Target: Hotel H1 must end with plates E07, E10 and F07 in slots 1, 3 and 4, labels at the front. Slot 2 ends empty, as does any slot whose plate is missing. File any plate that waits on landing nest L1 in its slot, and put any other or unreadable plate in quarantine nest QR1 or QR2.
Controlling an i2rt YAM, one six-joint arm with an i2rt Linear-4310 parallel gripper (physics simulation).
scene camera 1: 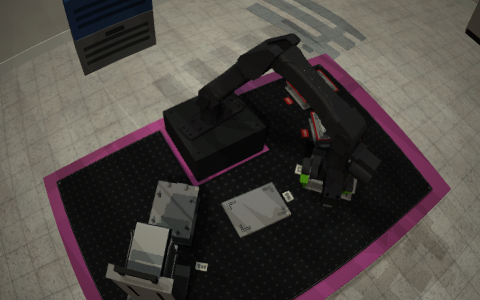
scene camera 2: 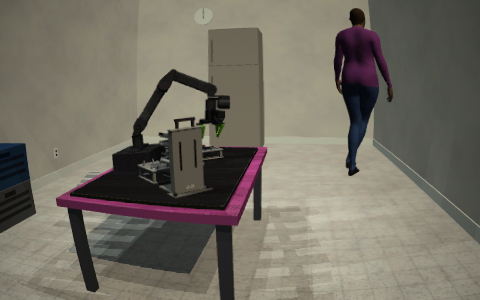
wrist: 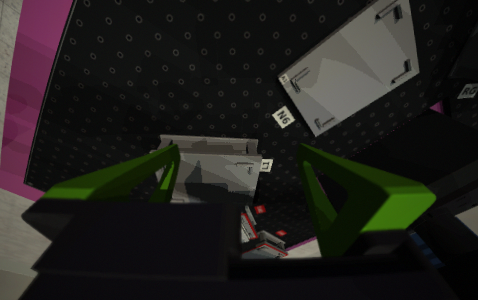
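Pixels of known places: gripper, between the fingertips: [scene camera 1: 320, 189] [scene camera 2: 210, 138] [wrist: 238, 150]; arm's base, origin of its link: [scene camera 1: 211, 118] [scene camera 2: 138, 148] [wrist: 423, 213].
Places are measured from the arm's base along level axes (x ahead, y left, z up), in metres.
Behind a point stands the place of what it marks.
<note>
My gripper [scene camera 1: 326, 184] {x 0.390, y 0.065, z 0.039 m} [scene camera 2: 212, 130] {x 0.390, y 0.065, z 0.039 m} [wrist: 238, 150] {x 0.390, y 0.065, z 0.039 m} is open, with nothing seen between its green fingers. It hangs low over landing nest L1 [wrist: 220, 172] {x 0.346, y 0.162, z -0.043 m}, whose visible top shows no plate; part is hidden by a finger. Quarantine nest QR1 [wrist: 248, 226] {x 0.191, y 0.278, z -0.053 m} and nest QR2 [wrist: 270, 247] {x 0.061, y 0.336, z -0.054 m} have red edges and lie beyond L1. In scene camera 1 the arm partly covers them, and I cannot tell what lies on them. Hotel H1 [scene camera 1: 150, 245] [scene camera 2: 186, 160] {x 0.354, y -0.469, z 0.038 m} stands upright at the table's other end. Its slots and plate labels cannot be read.
Flat grey nest N6 [scene camera 1: 256, 209] {x 0.286, y -0.059, z -0.081 m} [wrist: 350, 70] {x 0.292, y -0.058, z -0.081 m} lies between L1 and the hotel, with no plate seen on it. A grey stand with pegs [scene camera 1: 175, 210] {x 0.173, y -0.255, z -0.033 m} stands right beside the hotel. The black arm base [scene camera 1: 215, 135] {x 0.061, y -0.031, z 0.005 m} stands at the table edge. A person [scene camera 2: 357, 65] is beyond the table.
</note>
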